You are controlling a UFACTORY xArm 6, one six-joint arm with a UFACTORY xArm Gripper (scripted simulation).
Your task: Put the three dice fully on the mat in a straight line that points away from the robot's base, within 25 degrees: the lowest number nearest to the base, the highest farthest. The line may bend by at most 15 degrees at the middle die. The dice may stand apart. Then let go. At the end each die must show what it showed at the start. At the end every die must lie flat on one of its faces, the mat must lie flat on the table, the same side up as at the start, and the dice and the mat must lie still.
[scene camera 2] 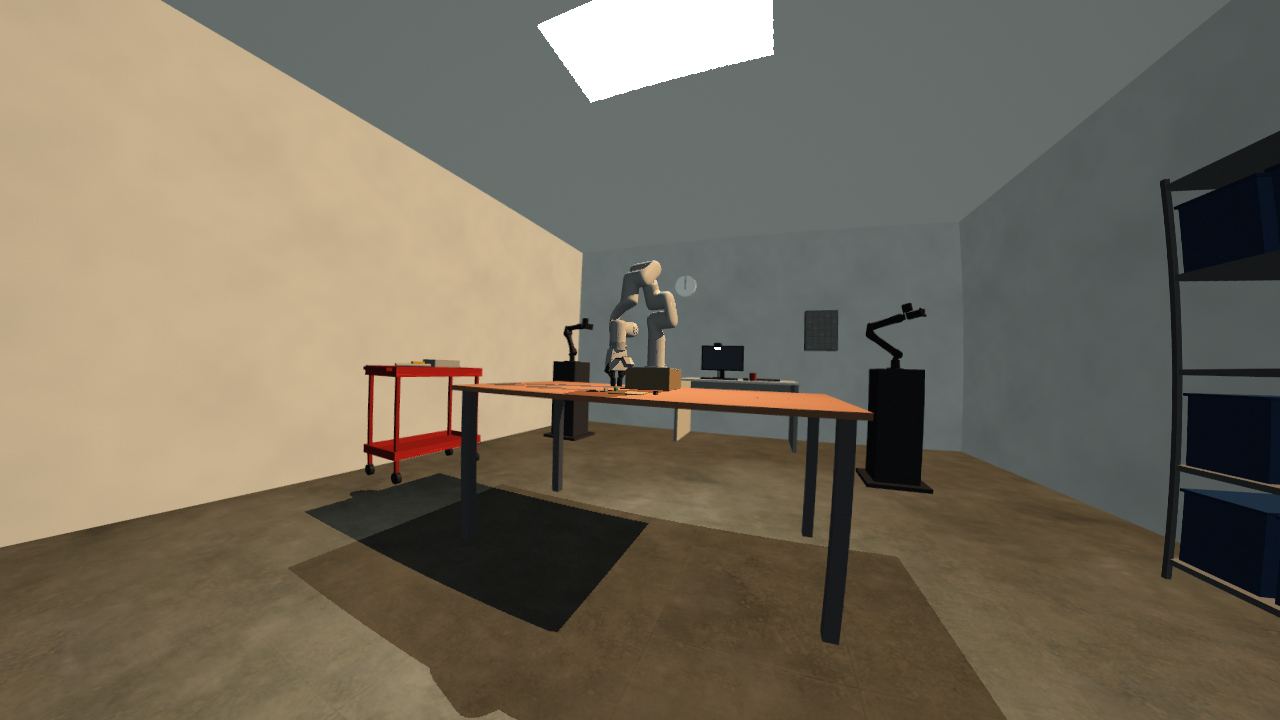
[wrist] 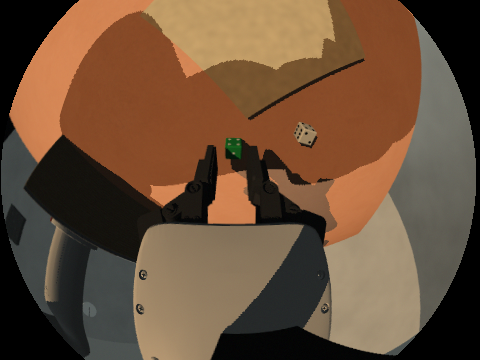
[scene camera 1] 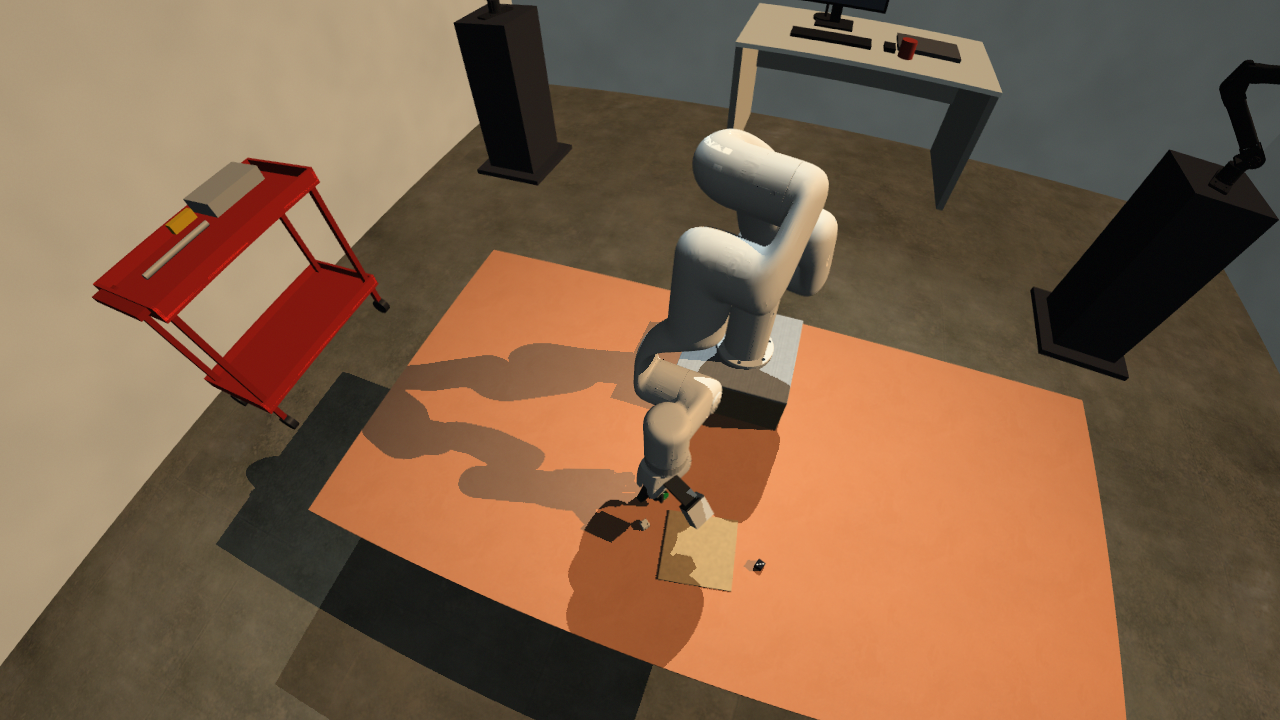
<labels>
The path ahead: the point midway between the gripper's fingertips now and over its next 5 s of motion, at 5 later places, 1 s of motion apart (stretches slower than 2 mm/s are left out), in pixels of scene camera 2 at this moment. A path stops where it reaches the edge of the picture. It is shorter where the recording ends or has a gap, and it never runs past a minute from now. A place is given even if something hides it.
The gripper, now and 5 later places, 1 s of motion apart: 616, 386; 616, 389; 616, 383; 623, 369; 633, 370; 632, 389
</labels>
